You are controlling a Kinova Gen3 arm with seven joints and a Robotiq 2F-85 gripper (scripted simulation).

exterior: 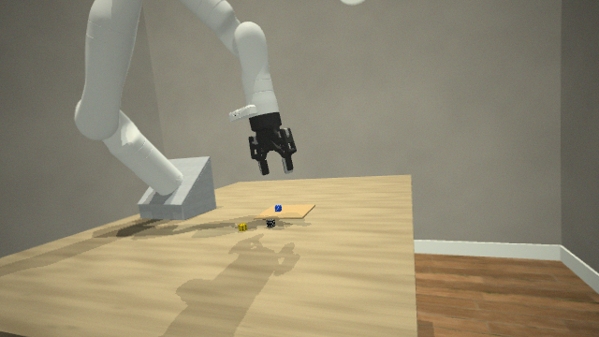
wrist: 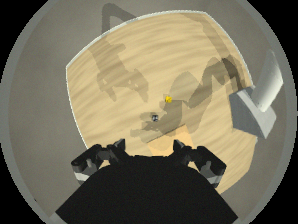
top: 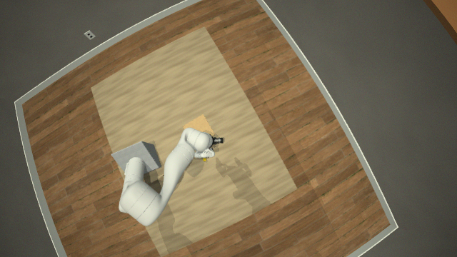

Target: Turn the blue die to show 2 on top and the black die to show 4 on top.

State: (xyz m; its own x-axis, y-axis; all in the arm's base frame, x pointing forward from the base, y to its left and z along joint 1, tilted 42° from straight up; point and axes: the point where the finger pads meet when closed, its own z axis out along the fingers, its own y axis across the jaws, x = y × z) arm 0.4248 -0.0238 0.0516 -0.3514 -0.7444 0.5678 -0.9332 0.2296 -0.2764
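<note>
Now: the black die 20 mm behind my hand, 20 mm to the right of it and 120 mm below it. Round my hand: tan mat: 40 mm behind, 110 mm to the left, 130 mm below; yellow die: 70 mm behind, 60 mm to the right, 120 mm below; blue die: 60 mm behind, 100 mm to the left, 120 mm below.
</note>
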